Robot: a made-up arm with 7 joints. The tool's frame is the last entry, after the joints.
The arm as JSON. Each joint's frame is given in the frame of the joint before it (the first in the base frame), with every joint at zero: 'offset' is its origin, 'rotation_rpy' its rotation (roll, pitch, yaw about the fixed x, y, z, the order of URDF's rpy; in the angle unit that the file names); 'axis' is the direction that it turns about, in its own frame. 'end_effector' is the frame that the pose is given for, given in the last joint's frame.
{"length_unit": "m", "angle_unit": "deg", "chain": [
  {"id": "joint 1", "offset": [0.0, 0.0, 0.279], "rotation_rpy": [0.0, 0.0, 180.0], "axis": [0.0, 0.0, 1.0]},
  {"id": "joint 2", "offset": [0.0, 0.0, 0.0], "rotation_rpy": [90.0, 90.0, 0.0], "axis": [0.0, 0.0, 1.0]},
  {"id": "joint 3", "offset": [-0.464, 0.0, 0.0], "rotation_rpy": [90.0, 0.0, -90.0], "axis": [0.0, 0.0, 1.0]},
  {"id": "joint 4", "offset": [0.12, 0.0, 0.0], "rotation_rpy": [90.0, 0.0, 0.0], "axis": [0.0, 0.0, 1.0]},
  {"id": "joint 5", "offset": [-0.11, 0.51, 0.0], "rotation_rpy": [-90.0, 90.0, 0.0], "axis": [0.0, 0.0, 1.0]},
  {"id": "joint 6", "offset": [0.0, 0.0, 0.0], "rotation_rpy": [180.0, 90.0, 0.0], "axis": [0.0, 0.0, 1.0]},
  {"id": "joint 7", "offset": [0.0, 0.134, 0.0], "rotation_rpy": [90.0, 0.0, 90.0], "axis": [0.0, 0.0, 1.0]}
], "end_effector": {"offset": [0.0, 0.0, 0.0], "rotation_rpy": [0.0, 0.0, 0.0]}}
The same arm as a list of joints. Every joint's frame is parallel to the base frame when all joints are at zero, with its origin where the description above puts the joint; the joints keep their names.
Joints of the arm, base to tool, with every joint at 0 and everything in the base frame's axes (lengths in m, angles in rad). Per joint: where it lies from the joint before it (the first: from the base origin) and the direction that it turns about. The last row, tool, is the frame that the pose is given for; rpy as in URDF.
joint 1: axis 0 0 1 xyz 0.0000 0.0000 0.2790
joint 2: axis 0 1 0 xyz 0.0000 0.0000 0.0000
joint 3: axis 0 0 1 xyz 0.0000 0.0000 0.4640
joint 4: axis 0 -1 0 xyz 0.1200 0.0000 0.0000
joint 5: axis 0 0 1 xyz -0.1100 0.0000 0.5100
joint 6: axis 0 -1 0 xyz 0.0000 0.0000 0.0000
joint 7: axis 0 0 -1 xyz 0.1340 0.0000 0.0000
tool: xyz 0.0000 0.0000 0.0000 rpy 3.1416 0.0000 0.0000

